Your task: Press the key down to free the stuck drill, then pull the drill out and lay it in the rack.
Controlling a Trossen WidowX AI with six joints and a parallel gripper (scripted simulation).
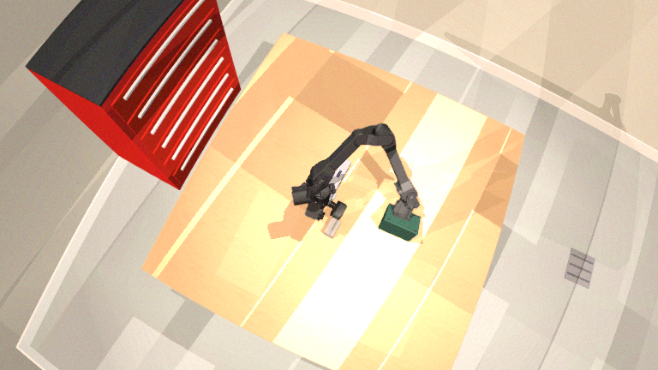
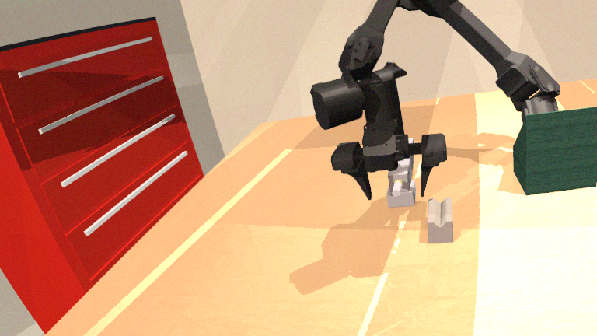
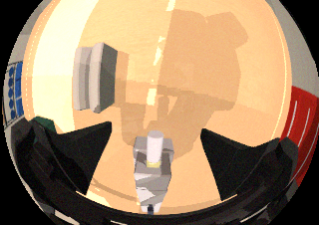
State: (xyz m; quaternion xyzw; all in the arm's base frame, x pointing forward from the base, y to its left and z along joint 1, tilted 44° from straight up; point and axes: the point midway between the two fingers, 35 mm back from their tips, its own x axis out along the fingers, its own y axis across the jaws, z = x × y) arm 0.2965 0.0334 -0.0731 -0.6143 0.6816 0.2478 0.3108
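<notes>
The drill lies 1 cm behind my gripper tip, 6 cm to the right of it and 1 cm above it. The rest, counted from my gripper tip: v-grooved rack 7 cm behind, 5 cm to the left, 2 cm below; blue key 2 cm behind, 14 cm to the right, 1 cm above; pale grey holder block 2 cm behind, 12 cm to the right.
</notes>
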